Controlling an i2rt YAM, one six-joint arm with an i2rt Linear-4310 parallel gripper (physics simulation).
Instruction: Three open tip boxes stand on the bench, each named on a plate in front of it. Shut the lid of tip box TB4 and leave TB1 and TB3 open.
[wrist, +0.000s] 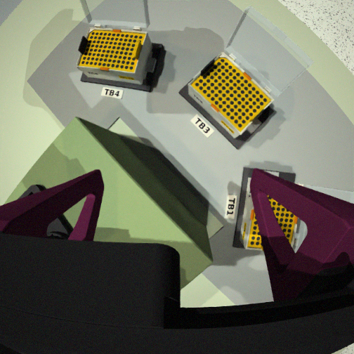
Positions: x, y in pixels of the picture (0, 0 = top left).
Labels:
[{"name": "my gripper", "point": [176, 177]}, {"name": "clear lid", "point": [261, 47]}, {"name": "grey mat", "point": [301, 136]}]

